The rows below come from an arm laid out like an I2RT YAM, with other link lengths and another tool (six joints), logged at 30 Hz.
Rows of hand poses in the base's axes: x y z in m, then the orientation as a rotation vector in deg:
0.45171, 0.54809, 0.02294, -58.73, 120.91, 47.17
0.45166, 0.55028, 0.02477, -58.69, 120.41, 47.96
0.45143, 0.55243, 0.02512, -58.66, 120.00, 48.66
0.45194, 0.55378, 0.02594, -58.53, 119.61, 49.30
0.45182, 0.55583, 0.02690, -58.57, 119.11, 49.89
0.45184, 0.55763, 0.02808, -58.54, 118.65, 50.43
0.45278, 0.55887, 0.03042, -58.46, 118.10, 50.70
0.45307, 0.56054, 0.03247, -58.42, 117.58, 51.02
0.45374, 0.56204, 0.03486, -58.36, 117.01, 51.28
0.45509, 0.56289, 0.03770, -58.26, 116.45, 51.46
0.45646, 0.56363, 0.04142, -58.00, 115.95, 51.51
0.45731, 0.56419, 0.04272, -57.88, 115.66, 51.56
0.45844, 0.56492, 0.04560, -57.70, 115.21, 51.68
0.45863, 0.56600, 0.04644, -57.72, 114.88, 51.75
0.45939, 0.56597, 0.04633, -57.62, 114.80, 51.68
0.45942, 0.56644, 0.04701, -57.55, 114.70, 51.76
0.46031, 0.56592, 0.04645, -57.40, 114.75, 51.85
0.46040, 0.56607, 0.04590, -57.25, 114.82, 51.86
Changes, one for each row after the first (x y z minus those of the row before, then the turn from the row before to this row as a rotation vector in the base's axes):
-0.00005, 0.00219, 0.00183, 0.67, 0.01, 0.27
-0.00023, 0.00215, 0.00035, 0.57, 0.04, 0.25
0.00051, 0.00135, 0.00082, 0.57, 0.02, 0.15
-0.00012, 0.00205, 0.00096, 0.54, -0.08, 0.27
0.00002, 0.00180, 0.00118, 0.52, -0.08, 0.20
0.00094, 0.00124, 0.00234, 0.45, -0.29, 0.08
0.00029, 0.00167, 0.00205, 0.44, -0.24, 0.12
0.00067, 0.00150, 0.00239, 0.45, -0.30, 0.09
0.00135, 0.00085, 0.00284, 0.42, -0.34, 0.04
0.00137, 0.00074, 0.00372, 0.39, -0.36, -0.13
0.00085, 0.00056, 0.00130, 0.22, -0.20, -0.05
0.00113, 0.00073, 0.00288, 0.36, -0.28, -0.05
0.00019, 0.00108, 0.00084, 0.20, -0.22, 0.07
0.00076, -0.00003, -0.00011, 0.05, -0.10, -0.09
0.00003, 0.00047, 0.00068, 0.12, -0.03, -0.01
0.00089, -0.00052, -0.00056, 0.08, 0.09, -0.08
0.00009, 0.00015, -0.00055, 0.03, 0.06, -0.11

